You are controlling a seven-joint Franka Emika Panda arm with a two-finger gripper.
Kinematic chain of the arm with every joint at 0, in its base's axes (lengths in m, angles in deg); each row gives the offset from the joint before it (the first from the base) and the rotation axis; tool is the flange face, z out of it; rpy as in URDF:
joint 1: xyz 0 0 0.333 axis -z
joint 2: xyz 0 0 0 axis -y
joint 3: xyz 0 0 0.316 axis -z
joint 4: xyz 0.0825 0 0 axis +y
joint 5: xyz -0.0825 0 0.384 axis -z
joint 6: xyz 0 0 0 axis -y
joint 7: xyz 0.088 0 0 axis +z
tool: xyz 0 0 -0.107 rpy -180 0 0
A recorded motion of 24 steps. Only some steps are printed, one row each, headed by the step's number.
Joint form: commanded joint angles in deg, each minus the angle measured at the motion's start. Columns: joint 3, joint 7, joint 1, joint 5, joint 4, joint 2, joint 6.
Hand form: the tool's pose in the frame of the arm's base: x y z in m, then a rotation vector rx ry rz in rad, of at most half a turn. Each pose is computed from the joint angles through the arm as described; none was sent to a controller.
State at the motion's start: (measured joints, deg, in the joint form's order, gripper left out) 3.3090 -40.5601 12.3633 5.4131 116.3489 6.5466 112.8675
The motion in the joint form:
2: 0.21 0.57 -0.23 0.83 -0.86 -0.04 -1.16
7: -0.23 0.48 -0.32 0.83 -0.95 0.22 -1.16
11: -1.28 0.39 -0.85 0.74 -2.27 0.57 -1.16
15: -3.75 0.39 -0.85 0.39 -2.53 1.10 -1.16
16: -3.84 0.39 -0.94 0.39 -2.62 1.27 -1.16
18: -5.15 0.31 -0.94 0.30 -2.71 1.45 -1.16
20: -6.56 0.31 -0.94 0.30 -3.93 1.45 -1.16
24: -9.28 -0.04 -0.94 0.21 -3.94 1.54 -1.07
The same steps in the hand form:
2: 0.5074 -0.1508 0.5069 2.7302 -1.3748 0.1017
7: 0.5083 -0.1458 0.5101 2.7358 -1.3651 0.1118
11: 0.5142 -0.1319 0.5246 2.7562 -1.3344 0.1577
15: 0.5184 -0.1082 0.5318 2.7867 -1.2804 0.1808
16: 0.5183 -0.1064 0.5341 2.7891 -1.2766 0.1879
18: 0.5203 -0.0938 0.5365 2.8025 -1.2479 0.1967
20: 0.5250 -0.0807 0.5469 2.8184 -1.2152 0.2309
24: 0.5283 -0.0544 0.5477 2.8419 -1.1570 0.2398

